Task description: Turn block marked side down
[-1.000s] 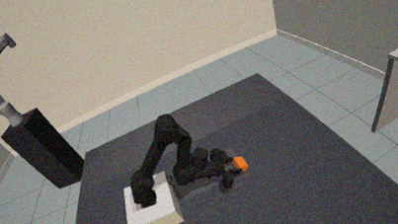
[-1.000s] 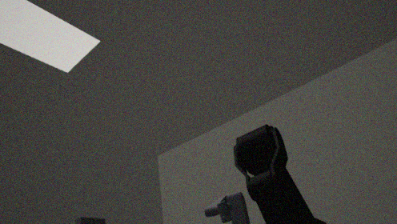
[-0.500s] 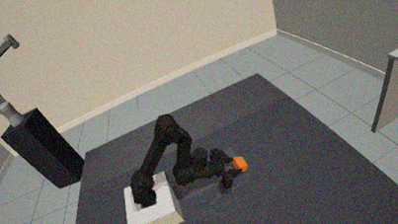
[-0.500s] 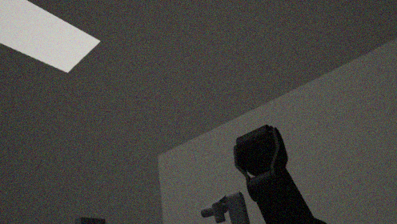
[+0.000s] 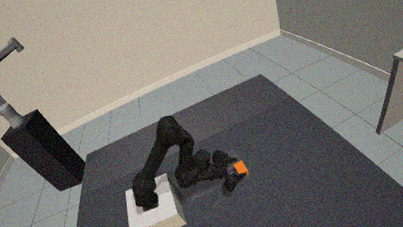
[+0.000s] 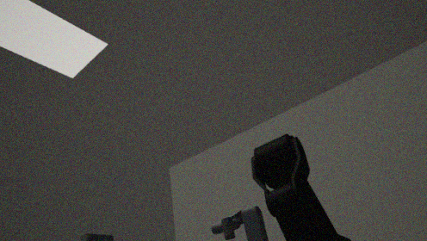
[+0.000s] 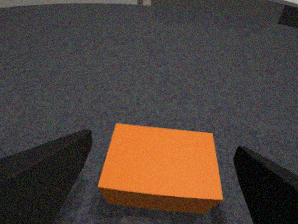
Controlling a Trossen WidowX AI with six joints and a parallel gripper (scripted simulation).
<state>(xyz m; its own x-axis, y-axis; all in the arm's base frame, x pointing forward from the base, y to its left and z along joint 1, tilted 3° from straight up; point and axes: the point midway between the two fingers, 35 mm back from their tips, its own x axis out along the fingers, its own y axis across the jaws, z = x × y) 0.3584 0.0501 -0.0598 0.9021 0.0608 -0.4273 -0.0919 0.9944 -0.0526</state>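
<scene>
My gripper tip is now 20 mm above the orange block.
</scene>
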